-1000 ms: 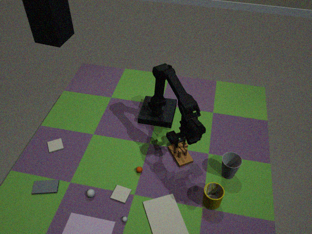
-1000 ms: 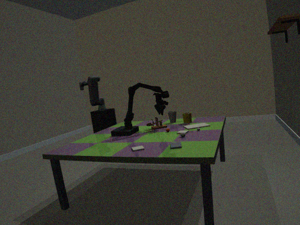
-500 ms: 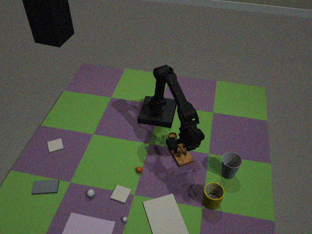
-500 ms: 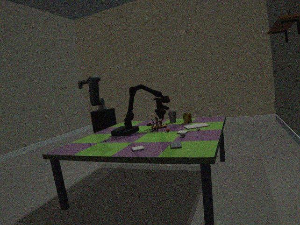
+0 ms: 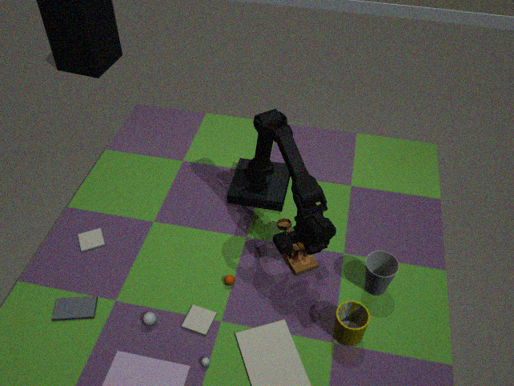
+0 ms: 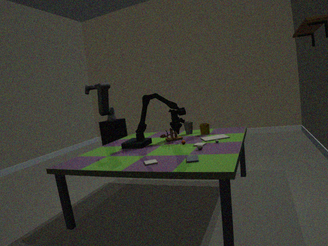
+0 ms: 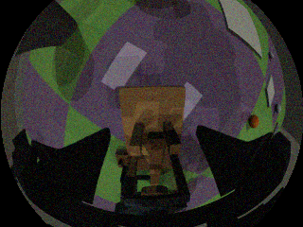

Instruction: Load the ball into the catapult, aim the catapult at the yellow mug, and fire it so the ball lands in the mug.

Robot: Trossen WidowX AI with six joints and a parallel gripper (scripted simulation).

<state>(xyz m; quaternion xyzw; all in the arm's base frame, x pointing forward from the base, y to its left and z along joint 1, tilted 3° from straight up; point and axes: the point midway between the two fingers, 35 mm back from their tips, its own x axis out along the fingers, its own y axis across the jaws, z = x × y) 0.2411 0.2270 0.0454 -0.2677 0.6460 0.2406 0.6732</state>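
My gripper tip is 150 mm short of the orange ball, 190 mm to the left of it and 40 mm above it. Also, from my gripper tip: yellow mug: 200 mm ahead, 190 mm to the left, 20 mm below; white sheet: 350 mm ahead, 10 mm to the left, 50 mm below; wooden catapult: 60 mm behind, 40 mm to the right.
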